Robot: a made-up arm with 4 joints. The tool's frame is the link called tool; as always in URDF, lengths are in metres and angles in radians.
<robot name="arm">
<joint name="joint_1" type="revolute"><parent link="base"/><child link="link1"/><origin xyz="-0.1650 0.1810 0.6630"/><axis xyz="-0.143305 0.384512 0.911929"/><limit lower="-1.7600" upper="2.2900"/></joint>
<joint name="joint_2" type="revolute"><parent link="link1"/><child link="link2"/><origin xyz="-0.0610 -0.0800 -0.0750"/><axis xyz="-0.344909 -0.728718 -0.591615"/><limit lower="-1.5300" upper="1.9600"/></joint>
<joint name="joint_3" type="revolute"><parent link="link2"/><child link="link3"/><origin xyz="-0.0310 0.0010 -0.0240"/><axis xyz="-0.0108 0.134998 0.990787"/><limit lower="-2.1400" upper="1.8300"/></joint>
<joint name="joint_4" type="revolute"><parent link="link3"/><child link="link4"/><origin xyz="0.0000 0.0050 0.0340"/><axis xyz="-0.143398 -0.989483 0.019"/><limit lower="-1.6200" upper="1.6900"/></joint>
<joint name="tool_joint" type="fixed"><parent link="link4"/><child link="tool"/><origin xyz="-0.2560 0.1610 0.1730" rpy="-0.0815 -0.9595 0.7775"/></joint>
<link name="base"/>
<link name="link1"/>
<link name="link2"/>
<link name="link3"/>
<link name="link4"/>
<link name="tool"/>
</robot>
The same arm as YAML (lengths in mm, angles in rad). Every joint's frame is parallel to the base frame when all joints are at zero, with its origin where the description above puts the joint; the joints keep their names.
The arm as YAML. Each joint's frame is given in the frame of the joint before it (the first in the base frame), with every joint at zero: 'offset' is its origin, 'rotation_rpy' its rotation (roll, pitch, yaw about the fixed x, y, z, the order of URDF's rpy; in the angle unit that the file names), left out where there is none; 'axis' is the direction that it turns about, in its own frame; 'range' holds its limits. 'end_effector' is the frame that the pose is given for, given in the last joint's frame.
length_unit: mm
angle_unit: rad
chain:
  - id: joint_1
    offset: [-165.0, 181.0, 663.0]
    axis: [-0.143305, 0.384512, 0.911929]
    range: [-1.76, 2.29]
  - id: joint_2
    offset: [-61.0, -80.0, -75.0]
    axis: [-0.344909, -0.728718, -0.591615]
    range: [-1.53, 1.96]
  - id: joint_3
    offset: [-31.0, 1.0, -24.0]
    axis: [-0.0108, 0.134998, 0.990787]
    range: [-2.14, 1.83]
  - id: joint_4
    offset: [0.0, 5.0, 34.0]
    axis: [-0.143398, -0.989483, 0.019]
    range: [-1.62, 1.69]
end_effector:
  offset: [-256.0, 161.0, 173.0]
  rotation_rpy: [-0.0815, -0.9595, 0.7775]

